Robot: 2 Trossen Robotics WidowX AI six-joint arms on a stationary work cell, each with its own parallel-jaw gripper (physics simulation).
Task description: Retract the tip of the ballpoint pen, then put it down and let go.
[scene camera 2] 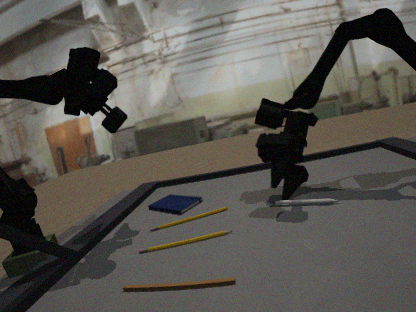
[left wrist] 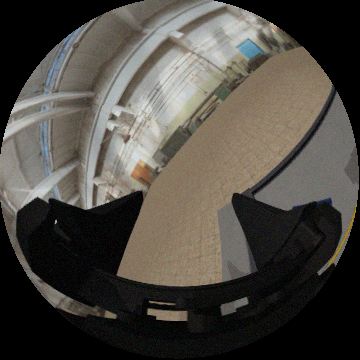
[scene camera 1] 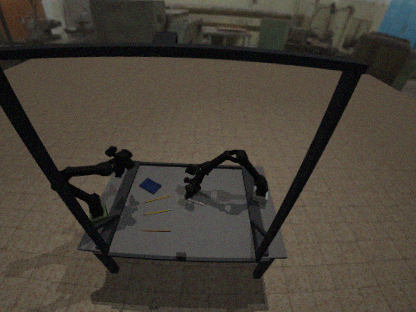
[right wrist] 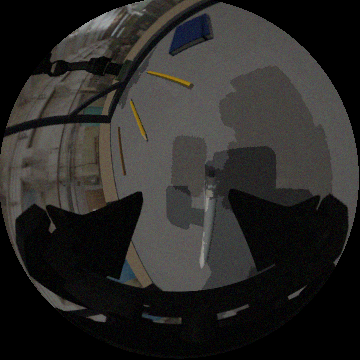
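Pixels of known places: left gripper, fingertip midpoint: (scene camera 2: 104, 107) (left wrist: 188, 196); right gripper, fingertip midpoint: (scene camera 2: 279, 194) (scene camera 1: 187, 198) (right wrist: 186, 195); left arm's base, origin of the base link: (scene camera 1: 97, 213) (right wrist: 119, 69); right arm's base, origin of the base link: (scene camera 1: 260, 192).
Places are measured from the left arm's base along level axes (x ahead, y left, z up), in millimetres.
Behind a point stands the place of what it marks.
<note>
The white and grey ballpoint pen (scene camera 1: 198, 202) {x 620, y -201, z -29 mm} (scene camera 2: 312, 202) {x 614, y -200, z -33 mm} (right wrist: 209, 220) {x 596, y -164, z -30 mm} lies flat on the table. Its dark button end is at the upper end in the right wrist view and its pale pointed end at the lower end; whether the writing tip is out is too small to tell. My right gripper (scene camera 2: 280, 192) {x 566, y -149, z -10 mm} (right wrist: 186, 195) {x 566, y -149, z -10 mm} is open, low above the table at the pen's button end. In its wrist view the pen shows between the spread fingers, nearer the right-hand one. My left gripper (left wrist: 188, 196) {x 259, y 177, z 283 mm} is open and empty, raised beyond the table's left edge, far from the pen.
A blue notebook (scene camera 1: 150, 185) {x 380, y 94, z -28 mm} (scene camera 2: 175, 204) {x 378, y 70, z -28 mm} (right wrist: 191, 34) {x 411, y 63, z -28 mm}, two yellow pencils (scene camera 2: 190, 219) {x 386, y -44, z -36 mm} (scene camera 2: 186, 242) {x 347, y -144, z -36 mm} and a brown stick (scene camera 2: 180, 285) {x 302, y -268, z -34 mm} (scene camera 1: 156, 231) {x 296, y -263, z -33 mm} lie left of the pen in the scene views. Dark frame posts (scene camera 1: 315, 150) {x 717, y -700, z 755 mm} rise around the table (scene camera 1: 210, 240) {x 555, y -471, z -40 mm}.
</note>
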